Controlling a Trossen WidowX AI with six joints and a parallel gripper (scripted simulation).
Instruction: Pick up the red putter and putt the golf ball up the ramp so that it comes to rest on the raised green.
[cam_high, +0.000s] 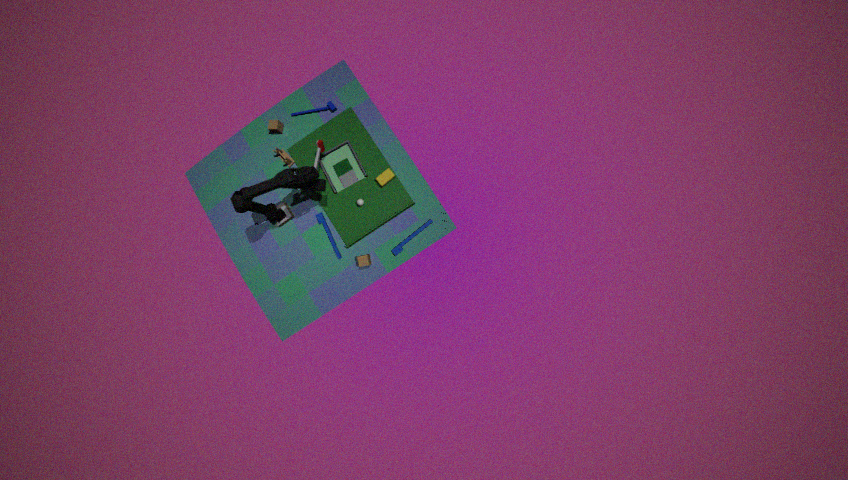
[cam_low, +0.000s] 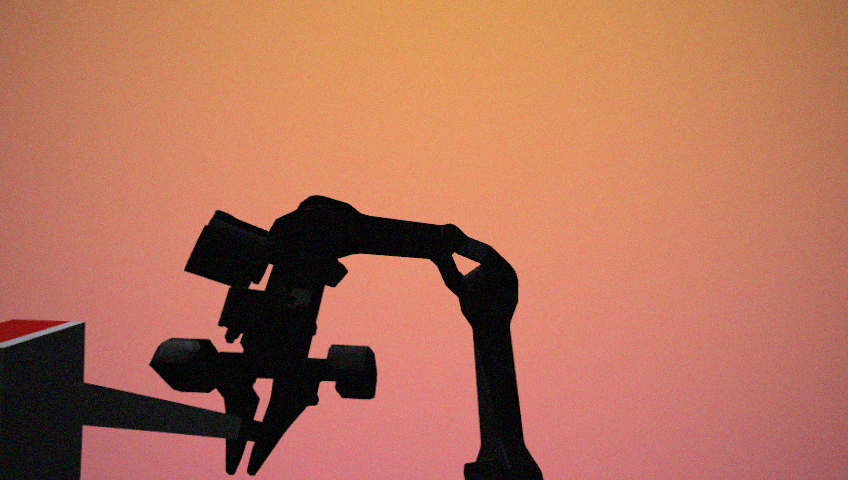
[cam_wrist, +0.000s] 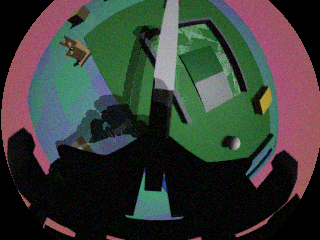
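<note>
Right now the red putter is 80 mm to the left of my gripper tip, 80 mm ahead of it and 10 mm above it. Also, from my gripper tip: yellow block (330 mm ahead, 190 mm to the right, 110 mm below); then white golf ball (210 mm to the right, 120 mm ahead, 110 mm below).
</note>
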